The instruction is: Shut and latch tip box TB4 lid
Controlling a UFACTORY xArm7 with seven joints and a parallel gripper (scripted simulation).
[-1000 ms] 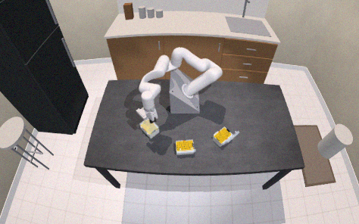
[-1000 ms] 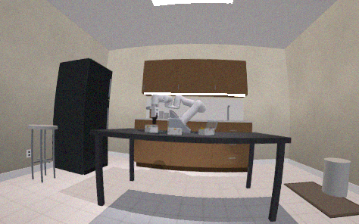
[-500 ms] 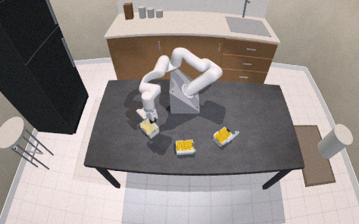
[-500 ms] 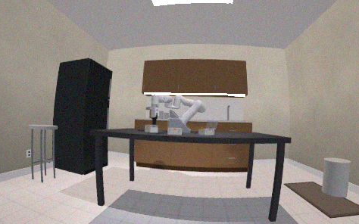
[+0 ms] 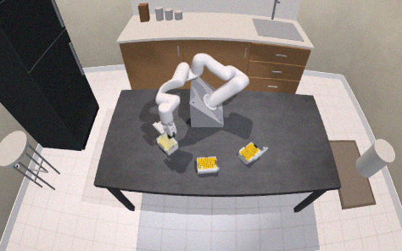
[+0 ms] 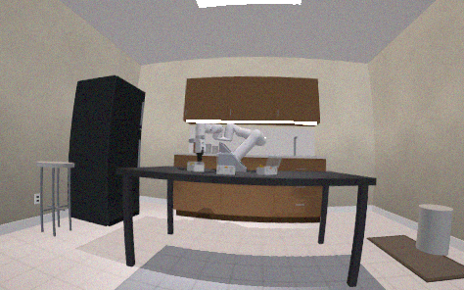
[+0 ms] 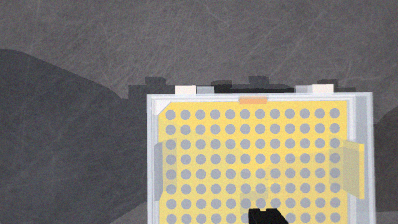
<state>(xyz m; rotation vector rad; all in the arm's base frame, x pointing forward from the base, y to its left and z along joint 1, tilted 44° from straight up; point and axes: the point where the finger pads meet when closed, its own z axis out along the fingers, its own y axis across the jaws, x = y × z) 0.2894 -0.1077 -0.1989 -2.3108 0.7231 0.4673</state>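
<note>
The yellow rack lies 30 mm ahead of my hand, 20 mm to the right of it and 40 mm below it. Round my hand: white label 20 mm behind, 20 mm to the left, 90 mm below; then tip box lid 60 mm ahead, 570 mm to the left, 10 mm above.
</note>
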